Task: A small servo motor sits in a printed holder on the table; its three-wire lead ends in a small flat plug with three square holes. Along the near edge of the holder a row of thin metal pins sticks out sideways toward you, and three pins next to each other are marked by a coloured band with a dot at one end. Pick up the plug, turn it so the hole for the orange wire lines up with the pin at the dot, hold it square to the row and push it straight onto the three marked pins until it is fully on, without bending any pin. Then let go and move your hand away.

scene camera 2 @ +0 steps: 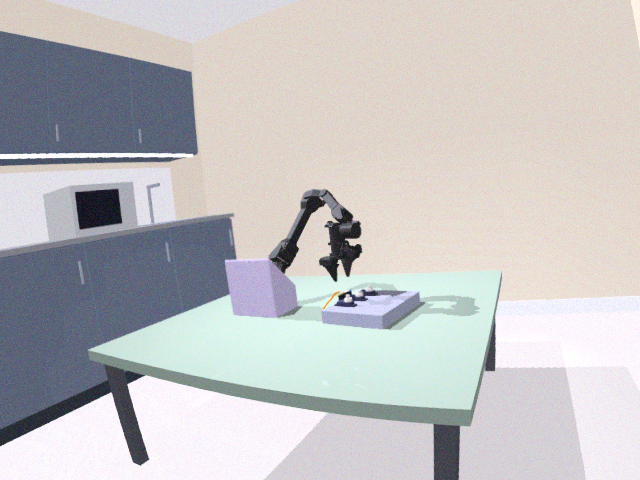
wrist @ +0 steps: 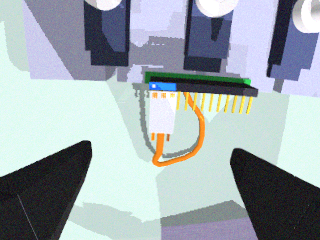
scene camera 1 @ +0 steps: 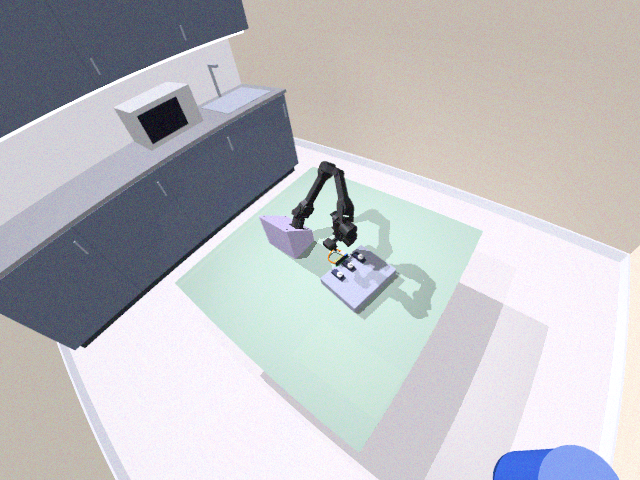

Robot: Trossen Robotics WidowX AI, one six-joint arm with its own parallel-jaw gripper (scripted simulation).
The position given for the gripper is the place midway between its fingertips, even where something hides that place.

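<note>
There's a holder (scene camera 2: 379,311) here, and scene camera 1 gives you the holder (scene camera 1: 358,287) as well. As for the gripper (scene camera 2: 342,279), it's open and holding nothing, and you'd find the gripper (wrist: 163,152) in the wrist view too.
</note>
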